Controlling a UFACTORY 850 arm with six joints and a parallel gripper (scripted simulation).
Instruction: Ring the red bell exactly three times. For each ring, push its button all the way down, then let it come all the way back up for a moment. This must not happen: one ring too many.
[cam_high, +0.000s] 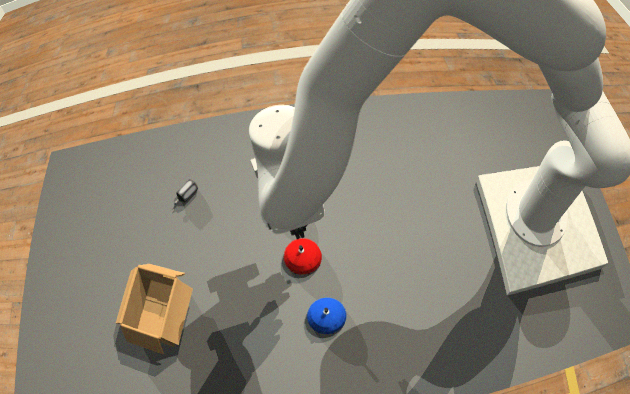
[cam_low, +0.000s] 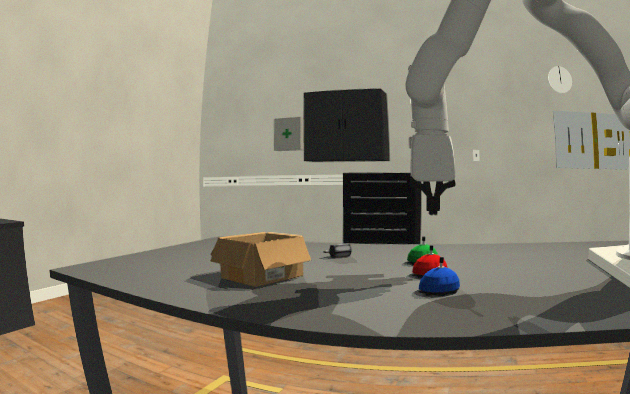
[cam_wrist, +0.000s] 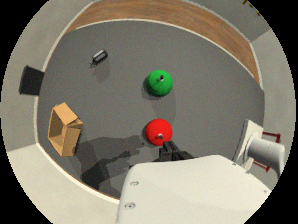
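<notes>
Now: hand 110 mm above the red bell. Also, from my hand: green bell: 140 mm to the right, 110 mm below, 50 mm ahead; then cardboard box: 340 mm ahead, 150 mm to the left, 110 mm below; then blue bell: 140 mm to the left, 110 mm below, 50 mm behind.
</notes>
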